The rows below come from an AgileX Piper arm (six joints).
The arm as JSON. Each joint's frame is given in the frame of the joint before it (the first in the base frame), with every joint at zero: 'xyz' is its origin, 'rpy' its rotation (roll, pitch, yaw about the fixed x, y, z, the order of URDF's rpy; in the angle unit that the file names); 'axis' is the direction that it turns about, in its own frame. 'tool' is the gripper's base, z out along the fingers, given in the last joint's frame.
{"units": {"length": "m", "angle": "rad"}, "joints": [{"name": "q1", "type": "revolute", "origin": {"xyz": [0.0, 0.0, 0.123], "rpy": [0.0, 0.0, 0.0]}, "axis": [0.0, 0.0, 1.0]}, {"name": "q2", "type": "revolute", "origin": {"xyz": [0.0, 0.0, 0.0], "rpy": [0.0, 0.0, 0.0]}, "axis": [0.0, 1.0, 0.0]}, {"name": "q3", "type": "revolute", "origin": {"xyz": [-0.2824, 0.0, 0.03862], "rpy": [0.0, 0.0, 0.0]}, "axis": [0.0, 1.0, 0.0]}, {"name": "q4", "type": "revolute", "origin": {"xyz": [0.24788, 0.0, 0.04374], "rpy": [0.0, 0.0, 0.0]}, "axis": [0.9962, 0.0, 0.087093]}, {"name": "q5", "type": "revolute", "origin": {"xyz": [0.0, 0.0, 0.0], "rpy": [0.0, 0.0, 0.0]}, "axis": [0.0, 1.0, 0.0]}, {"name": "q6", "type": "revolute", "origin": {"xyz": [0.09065, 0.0, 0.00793], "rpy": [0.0, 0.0, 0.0]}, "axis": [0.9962, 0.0, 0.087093]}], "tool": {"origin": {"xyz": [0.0, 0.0, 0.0], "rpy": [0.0, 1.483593, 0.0]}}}
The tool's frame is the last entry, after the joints.
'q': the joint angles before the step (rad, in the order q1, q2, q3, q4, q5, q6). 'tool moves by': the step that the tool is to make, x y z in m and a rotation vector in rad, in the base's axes. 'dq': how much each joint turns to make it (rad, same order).
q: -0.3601, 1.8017, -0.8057, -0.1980, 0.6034, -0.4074
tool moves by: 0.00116, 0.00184, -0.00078, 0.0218, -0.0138, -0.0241
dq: 0.0000, 0.0022, 0.0000, 0.0400, -0.0081, -0.0067
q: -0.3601, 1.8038, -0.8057, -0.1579, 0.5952, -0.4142
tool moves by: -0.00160, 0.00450, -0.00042, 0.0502, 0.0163, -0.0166
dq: 0.0000, 0.0000, 0.0000, 0.0759, 0.0300, -0.0457
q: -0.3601, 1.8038, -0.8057, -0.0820, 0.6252, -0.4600
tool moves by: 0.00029, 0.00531, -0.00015, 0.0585, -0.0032, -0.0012
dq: 0.0000, 0.0000, 0.0000, 0.0951, 0.0161, -0.0744
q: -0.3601, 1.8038, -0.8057, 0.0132, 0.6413, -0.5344
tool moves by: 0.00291, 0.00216, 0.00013, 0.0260, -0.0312, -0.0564
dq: -0.0001, 0.0000, -0.0001, 0.0583, -0.0203, 0.0098
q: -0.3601, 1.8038, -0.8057, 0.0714, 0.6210, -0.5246
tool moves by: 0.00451, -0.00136, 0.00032, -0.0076, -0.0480, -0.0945
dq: 0.0000, 0.0000, 0.0000, 0.0122, -0.0514, 0.0826
